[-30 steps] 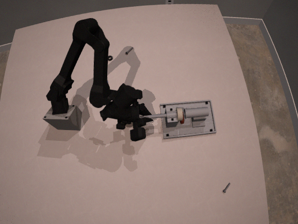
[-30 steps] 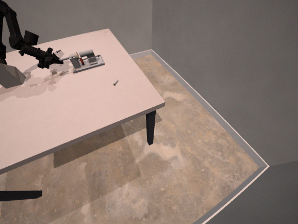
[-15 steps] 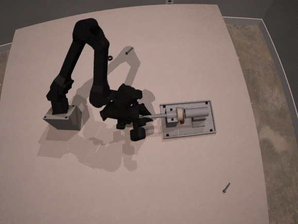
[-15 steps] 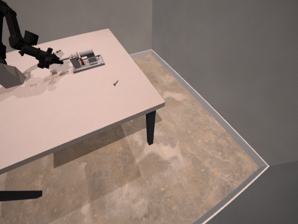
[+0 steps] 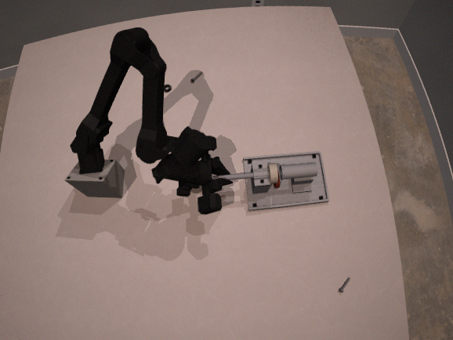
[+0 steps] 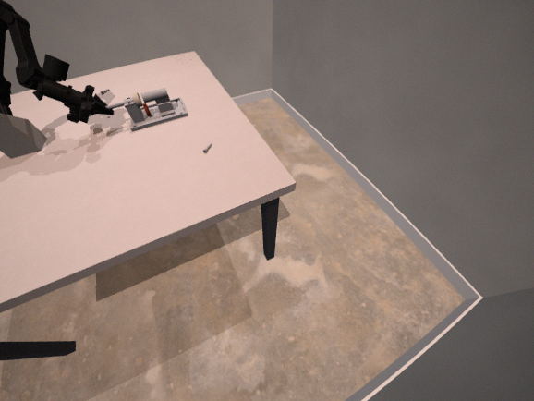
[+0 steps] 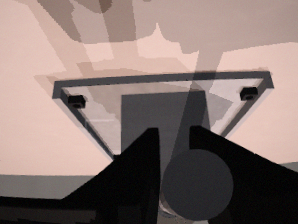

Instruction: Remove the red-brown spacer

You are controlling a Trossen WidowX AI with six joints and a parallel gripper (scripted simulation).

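Right now my hand is 60 mm short of the grey shaft. The rest, counted from my hand: red-brown spacer: 140 mm ahead, 10 mm to the right, 50 mm below; then blue screwdriver: 150 mm behind, 220 mm to the left, 70 mm below; then cream spacer: 120 mm ahead, 10 mm to the right.
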